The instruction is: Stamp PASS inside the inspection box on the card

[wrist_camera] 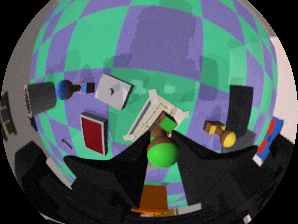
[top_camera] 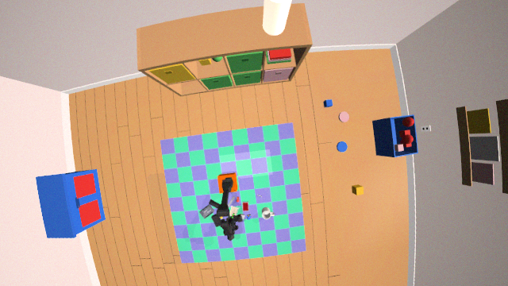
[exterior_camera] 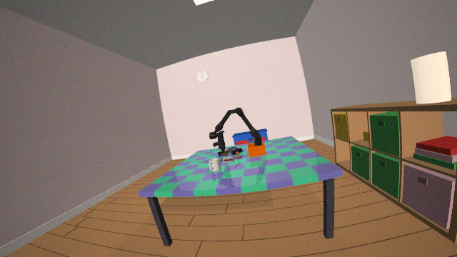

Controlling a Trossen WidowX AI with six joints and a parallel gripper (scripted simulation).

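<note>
Right now the card is 2 cm behind my gripper tip and 5 cm below it. Round my gripper tip: green-knobbed stamp: right at my gripper tip; yellow-knobbed stamp: 11 cm to the right, 3 cm below; square tile: 3 cm ahead, 8 cm to the left, 4 cm below.
</note>
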